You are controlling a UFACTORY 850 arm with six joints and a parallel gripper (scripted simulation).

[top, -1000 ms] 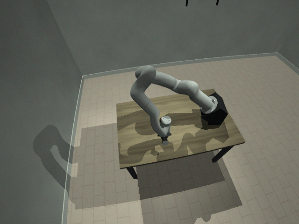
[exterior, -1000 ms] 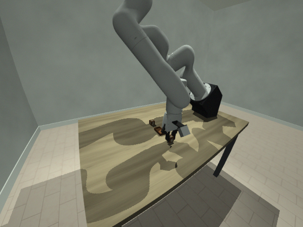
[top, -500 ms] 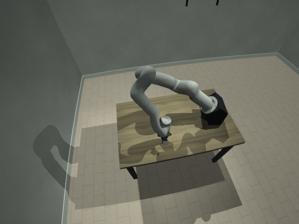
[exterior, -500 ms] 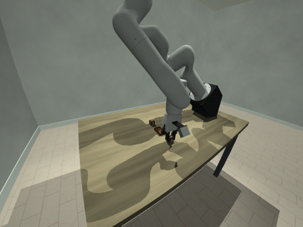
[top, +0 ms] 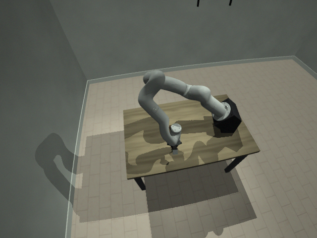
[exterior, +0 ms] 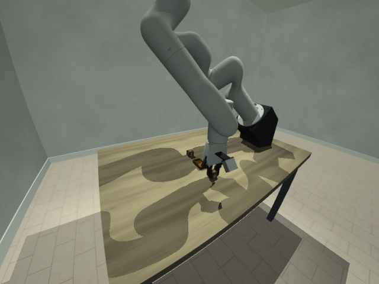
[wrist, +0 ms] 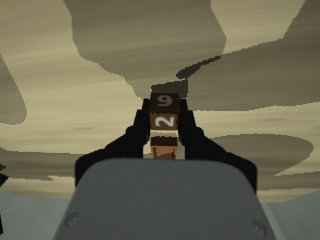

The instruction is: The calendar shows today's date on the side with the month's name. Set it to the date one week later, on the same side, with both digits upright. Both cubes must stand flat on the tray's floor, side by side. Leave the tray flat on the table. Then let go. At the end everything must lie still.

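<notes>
Now: the brown digit cube 22 cm to the right of my hand, 1 cm below it and 1 cm ahead of it. The rest, counted from my hand: brown tray 11 cm to the right, 2 cm below.
</notes>
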